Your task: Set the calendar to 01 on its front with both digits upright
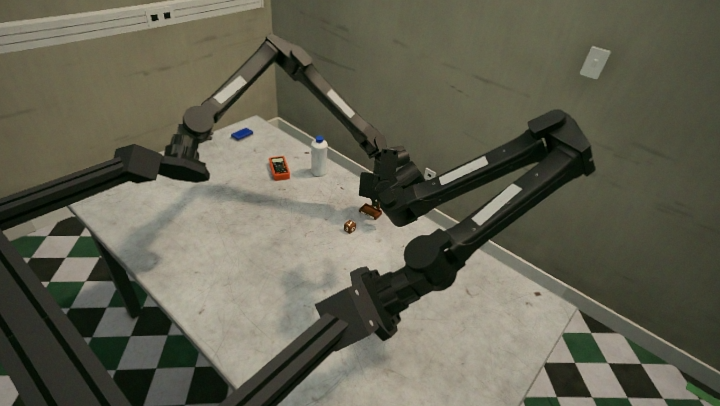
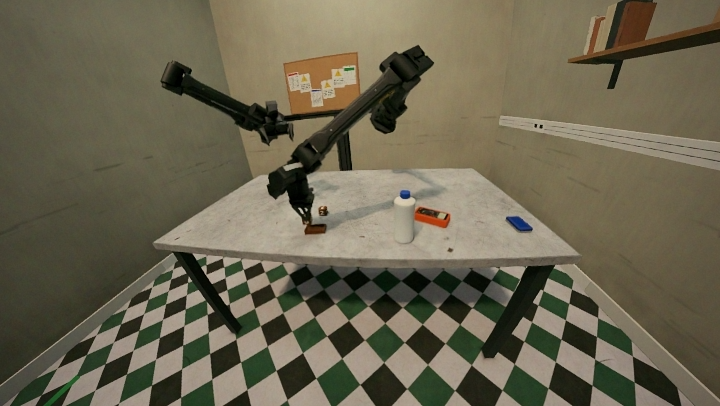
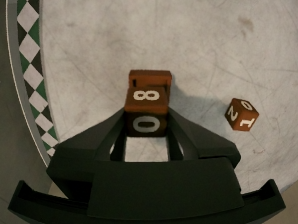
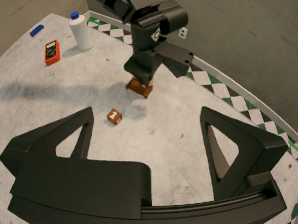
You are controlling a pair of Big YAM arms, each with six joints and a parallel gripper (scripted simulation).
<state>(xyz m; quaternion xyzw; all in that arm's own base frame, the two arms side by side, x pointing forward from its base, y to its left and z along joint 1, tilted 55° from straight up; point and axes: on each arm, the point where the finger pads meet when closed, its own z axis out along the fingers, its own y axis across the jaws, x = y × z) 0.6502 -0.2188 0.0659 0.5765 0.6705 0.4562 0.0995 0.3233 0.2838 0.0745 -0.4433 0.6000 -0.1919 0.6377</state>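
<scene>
Now: the brown tray 60 mm below my left hand, 20 mm to the left of it and 10 mm behind it. From my left hand the other things lie so: blue block 780 mm to the left, 50 mm below, 20 mm ahead; then white bottle 340 mm to the left, 50 mm ahead, 20 mm above.
</scene>
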